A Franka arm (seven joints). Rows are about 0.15 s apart.
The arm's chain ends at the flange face. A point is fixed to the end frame.
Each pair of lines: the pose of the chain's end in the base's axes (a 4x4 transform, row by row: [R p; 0 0 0 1], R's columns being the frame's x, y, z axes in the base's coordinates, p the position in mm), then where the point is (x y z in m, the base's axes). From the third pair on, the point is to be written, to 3 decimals.
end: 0.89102 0.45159 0.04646 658.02; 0.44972 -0.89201 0.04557 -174.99; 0.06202 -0.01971 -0.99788 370.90; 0 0 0 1
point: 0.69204 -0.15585 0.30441
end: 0.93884 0.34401 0.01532 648.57; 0.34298 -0.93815 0.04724 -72.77; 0.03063 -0.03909 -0.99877 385.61; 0 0 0 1
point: 0.68216 -0.05721 0.31798
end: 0.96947 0.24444 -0.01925 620.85; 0.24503 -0.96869 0.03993 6.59; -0.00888 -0.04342 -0.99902 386.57; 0 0 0 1
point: 0.653 0.018 0.318
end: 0.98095 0.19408 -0.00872 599.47; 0.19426 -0.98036 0.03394 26.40; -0.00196 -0.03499 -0.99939 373.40; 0 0 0 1
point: 0.633 0.036 0.305
